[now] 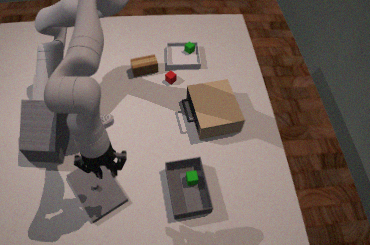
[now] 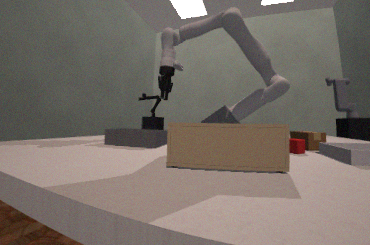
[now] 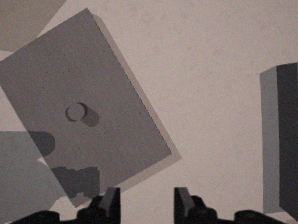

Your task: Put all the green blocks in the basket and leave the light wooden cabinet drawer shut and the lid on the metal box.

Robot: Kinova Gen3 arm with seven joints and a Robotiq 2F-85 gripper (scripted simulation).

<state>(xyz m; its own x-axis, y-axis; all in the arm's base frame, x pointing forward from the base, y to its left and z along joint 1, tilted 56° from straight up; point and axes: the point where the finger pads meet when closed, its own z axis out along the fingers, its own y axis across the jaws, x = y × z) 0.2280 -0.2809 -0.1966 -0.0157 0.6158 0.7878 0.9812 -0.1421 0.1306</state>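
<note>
Right now the metal box is 230 mm ahead of my hand, 10 mm to the left of it and 180 mm below it. From my hand the other things lie so: cardboard box: 100 mm ahead, 570 mm to the left, 170 mm below; then light wooden cabinet: 350 mm ahead, 310 mm to the left, 170 mm below; then red block: 210 mm ahead, 500 mm to the left, 190 mm below.
</note>
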